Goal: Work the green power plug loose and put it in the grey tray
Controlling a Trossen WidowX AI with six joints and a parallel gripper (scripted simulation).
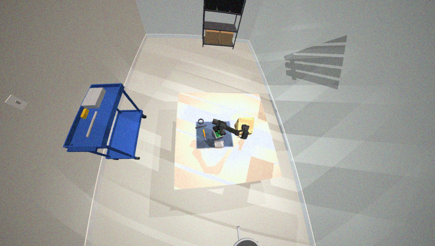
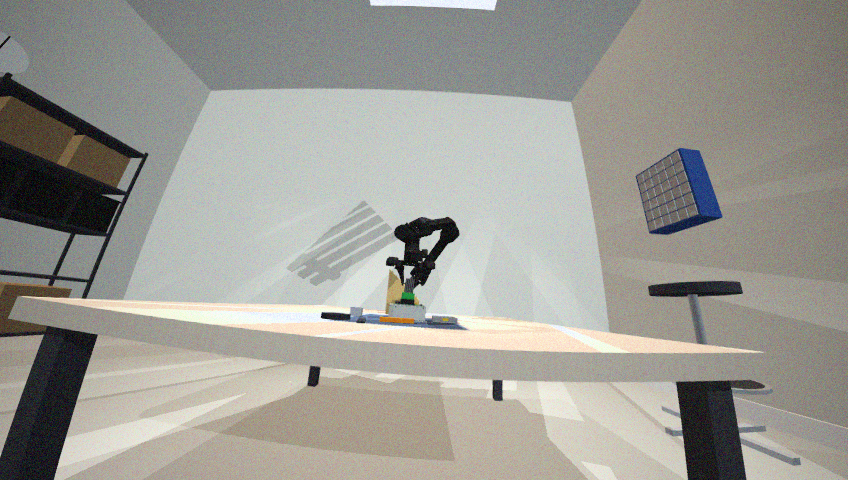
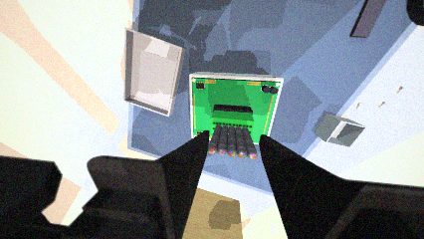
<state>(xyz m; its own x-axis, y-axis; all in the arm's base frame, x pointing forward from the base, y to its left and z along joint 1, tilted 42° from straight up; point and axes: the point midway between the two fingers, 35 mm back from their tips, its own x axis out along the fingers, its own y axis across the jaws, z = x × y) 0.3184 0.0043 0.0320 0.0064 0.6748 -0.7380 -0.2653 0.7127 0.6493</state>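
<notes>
Now: gripper tip 3 cm above the green power plug. From my gripper tip the other things lie so: blue mat: 12 cm below, 5 cm ahead; dark bar: 21 cm ahead, 12 cm below, 11 cm to the right.
</notes>
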